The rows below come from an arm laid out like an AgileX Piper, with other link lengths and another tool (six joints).
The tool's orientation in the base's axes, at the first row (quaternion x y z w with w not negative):
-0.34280 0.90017 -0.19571 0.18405
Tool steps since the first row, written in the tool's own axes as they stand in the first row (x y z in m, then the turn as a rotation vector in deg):
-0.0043 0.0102 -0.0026 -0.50 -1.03 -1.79
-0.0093 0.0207 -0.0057 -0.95 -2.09 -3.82
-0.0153 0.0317 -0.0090 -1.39 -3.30 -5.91
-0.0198 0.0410 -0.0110 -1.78 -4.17 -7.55
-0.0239 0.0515 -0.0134 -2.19 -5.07 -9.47
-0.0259 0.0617 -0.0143 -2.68 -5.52 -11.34
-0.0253 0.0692 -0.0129 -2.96 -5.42 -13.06
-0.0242 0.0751 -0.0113 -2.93 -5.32 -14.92
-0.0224 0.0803 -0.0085 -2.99 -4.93 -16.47
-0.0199 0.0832 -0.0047 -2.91 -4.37 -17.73
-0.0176 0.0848 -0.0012 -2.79 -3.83 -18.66
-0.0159 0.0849 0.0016 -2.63 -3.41 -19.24
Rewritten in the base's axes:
-0.0038 0.0106 -0.0018 0.08 0.04 2.12
-0.0075 0.0219 -0.0032 0.02 0.08 4.46
-0.0108 0.0344 -0.0045 0.02 0.02 6.91
-0.0137 0.0444 -0.0063 0.00 0.06 8.81
-0.0176 0.0550 -0.0085 -0.12 0.16 10.96
-0.0222 0.0636 -0.0122 -0.40 0.61 12.87
-0.0261 0.0680 -0.0171 -1.06 1.26 14.35
-0.0293 0.0709 -0.0215 -2.00 1.73 15.89
-0.0321 0.0726 -0.0267 -2.90 2.39 17.04
-0.0337 0.0721 -0.0319 -3.84 3.01 17.84
-0.0345 0.0708 -0.0361 -4.65 3.51 18.35
-0.0344 0.0690 -0.0389 -5.26 3.82 18.61

